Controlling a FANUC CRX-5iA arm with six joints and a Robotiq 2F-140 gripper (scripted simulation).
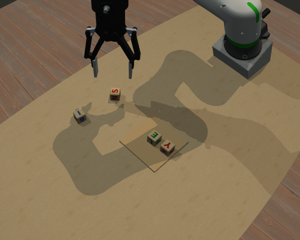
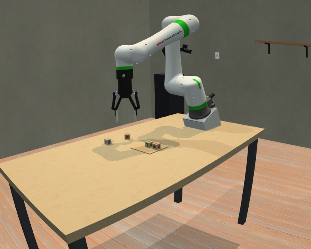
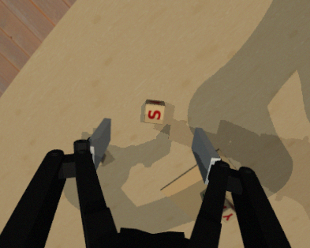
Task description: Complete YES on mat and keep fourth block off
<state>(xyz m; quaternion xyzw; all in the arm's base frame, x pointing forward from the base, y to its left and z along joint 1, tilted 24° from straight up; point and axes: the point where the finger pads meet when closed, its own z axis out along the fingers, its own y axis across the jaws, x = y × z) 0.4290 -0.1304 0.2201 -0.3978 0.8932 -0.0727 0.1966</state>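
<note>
My gripper is now 110 mm above the S block. Round my hand: mat 210 mm to the left, 120 mm below, 10 mm ahead; E block 210 mm to the left, 100 mm below, 10 mm ahead; Y block 250 mm to the left, 100 mm below.
</note>
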